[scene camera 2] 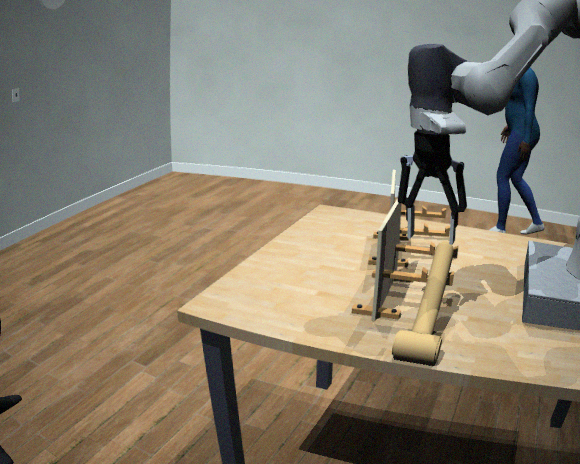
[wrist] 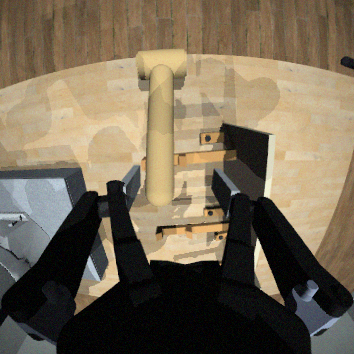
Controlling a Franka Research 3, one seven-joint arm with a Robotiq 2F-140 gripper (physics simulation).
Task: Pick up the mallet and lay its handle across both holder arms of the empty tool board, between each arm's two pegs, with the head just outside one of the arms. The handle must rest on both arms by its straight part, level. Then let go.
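Observation:
The tan mallet (scene camera 2: pixel 434 295) (wrist: pixel 161 130) slants upward from its head (scene camera 2: pixel 416 347) (wrist: pixel 161 63), which is low at the table's front edge. Its handle crosses the nearer holder arm (scene camera 2: pixel 410 276) (wrist: pixel 207 156) of the near tool board (scene camera 2: pixel 386 260) (wrist: pixel 247 162), between that arm's two pegs. In the wrist view the handle's rounded end stops short of the farther arm (scene camera 2: pixel 416 248) (wrist: pixel 202 228). My gripper (scene camera 2: pixel 431 238) (wrist: pixel 176 176) is open and empty, pointing down above the handle's end. In the wrist view one finger is on each side of that end. Exact contact with the arm is unclear.
A second board (scene camera 2: pixel 393 182) with two more wooden arms (scene camera 2: pixel 434 230) stands behind the first. The grey robot base block (scene camera 2: pixel 550 305) (wrist: pixel 37 195) is on the other side of the handle. A person in blue (scene camera 2: pixel 522 125) stands beyond the table (scene camera 2: pixel 280 265) (wrist: pixel 305 120).

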